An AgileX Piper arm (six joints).
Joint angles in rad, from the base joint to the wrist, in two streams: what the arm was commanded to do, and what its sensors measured. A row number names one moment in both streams.
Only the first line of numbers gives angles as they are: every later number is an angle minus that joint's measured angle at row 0.
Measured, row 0: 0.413 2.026 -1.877 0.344 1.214 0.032
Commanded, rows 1 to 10: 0.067 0.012 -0.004 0.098 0.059 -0.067; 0.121 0.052 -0.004 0.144 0.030 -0.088; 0.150 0.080 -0.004 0.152 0.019 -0.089; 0.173 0.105 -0.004 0.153 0.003 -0.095; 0.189 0.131 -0.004 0.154 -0.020 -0.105; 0.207 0.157 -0.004 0.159 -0.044 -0.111; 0.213 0.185 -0.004 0.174 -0.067 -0.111; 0.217 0.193 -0.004 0.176 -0.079 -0.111; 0.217 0.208 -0.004 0.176 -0.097 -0.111; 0.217 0.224 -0.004 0.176 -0.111 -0.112
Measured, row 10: 0.218 0.205 0.000 0.169 -0.085 -0.099
